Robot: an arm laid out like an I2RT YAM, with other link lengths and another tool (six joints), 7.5 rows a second.
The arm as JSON. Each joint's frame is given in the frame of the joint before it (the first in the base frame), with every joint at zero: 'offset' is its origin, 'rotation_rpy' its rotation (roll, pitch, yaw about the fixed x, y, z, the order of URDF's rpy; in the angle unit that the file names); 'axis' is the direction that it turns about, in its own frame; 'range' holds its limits. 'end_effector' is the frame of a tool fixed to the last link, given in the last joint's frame.
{
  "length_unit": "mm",
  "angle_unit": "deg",
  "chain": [
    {
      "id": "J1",
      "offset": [
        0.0,
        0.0,
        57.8
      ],
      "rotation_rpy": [
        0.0,
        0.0,
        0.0
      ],
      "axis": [
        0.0,
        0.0,
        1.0
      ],
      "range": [
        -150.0,
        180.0
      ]
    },
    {
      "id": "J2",
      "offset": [
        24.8,
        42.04,
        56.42
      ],
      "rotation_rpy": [
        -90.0,
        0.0,
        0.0
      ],
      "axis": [
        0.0,
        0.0,
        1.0
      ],
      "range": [
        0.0,
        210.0
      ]
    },
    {
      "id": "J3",
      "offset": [
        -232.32,
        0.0,
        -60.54
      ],
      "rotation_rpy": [
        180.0,
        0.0,
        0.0
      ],
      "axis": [
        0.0,
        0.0,
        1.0
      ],
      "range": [
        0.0,
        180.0
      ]
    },
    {
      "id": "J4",
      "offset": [
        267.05,
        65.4,
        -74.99
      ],
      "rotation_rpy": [
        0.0,
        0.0,
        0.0
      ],
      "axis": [
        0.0,
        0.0,
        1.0
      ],
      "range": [
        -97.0,
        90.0
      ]
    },
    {
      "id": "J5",
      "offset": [
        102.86,
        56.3,
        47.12
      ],
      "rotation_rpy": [
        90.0,
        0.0,
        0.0
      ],
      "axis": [
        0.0,
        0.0,
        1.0
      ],
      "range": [
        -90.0,
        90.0
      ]
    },
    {
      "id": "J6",
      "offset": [
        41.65,
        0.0,
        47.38
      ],
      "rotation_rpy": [
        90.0,
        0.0,
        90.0
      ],
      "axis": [
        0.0,
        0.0,
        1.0
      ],
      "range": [
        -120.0,
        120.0
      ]
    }
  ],
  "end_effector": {
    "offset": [
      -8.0,
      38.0,
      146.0
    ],
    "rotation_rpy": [
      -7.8,
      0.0,
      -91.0
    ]
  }
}
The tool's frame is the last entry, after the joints.
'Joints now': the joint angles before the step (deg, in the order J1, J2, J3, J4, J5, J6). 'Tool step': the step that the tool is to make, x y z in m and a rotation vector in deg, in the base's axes. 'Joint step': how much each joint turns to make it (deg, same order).
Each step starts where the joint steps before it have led.
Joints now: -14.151 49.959 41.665 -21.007 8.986 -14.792
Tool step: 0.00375 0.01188 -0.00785 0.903 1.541 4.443
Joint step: 0.083 1.085 0.302 -0.718 -4.024 -1.763
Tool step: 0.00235 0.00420 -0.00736 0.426 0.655 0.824
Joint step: 0.475 0.910 -0.463 0.633 -0.432 0.039
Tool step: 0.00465 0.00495 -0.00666 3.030 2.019 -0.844
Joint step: 0.469 3.724 2.897 -2.054 -0.250 2.804
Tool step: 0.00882 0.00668 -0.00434 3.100 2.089 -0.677
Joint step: 0.791 4.857 4.132 -2.209 -0.314 2.945
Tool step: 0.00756 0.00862 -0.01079 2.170 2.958 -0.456
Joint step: 1.427 4.996 3.458 -1.971 0.496 2.381
